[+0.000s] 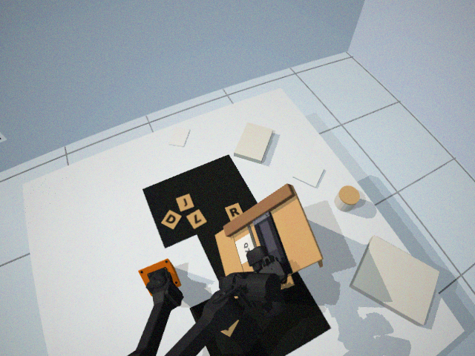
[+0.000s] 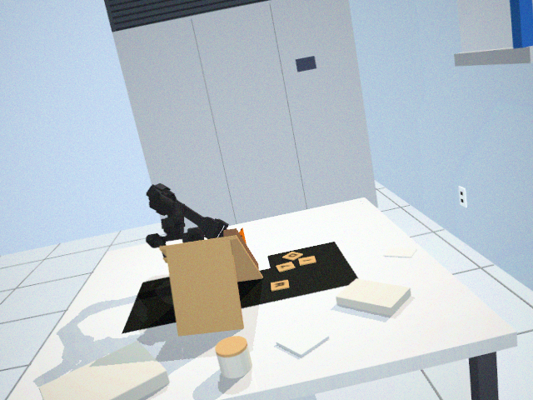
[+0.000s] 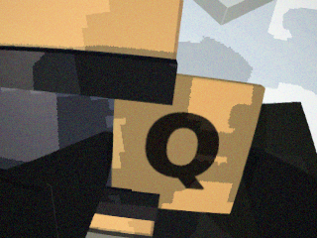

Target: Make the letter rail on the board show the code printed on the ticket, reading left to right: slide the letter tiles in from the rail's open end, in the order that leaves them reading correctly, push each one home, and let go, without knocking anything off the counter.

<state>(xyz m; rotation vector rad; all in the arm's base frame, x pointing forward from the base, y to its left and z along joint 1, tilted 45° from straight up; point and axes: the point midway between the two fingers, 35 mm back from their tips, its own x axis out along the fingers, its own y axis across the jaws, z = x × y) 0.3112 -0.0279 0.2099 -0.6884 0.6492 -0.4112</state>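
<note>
The white ticket is 40 mm behind my gripper tip, 150 mm to the left of it and 70 mm below it. Round my gripper tip: pale box: 400 mm ahead, 160 mm to the right, 140 mm below; then lidded jar: 400 mm ahead, 180 mm to the left, 130 mm below; then black mat: 140 mm behind, 180 mm to the left, 160 mm below.
</note>
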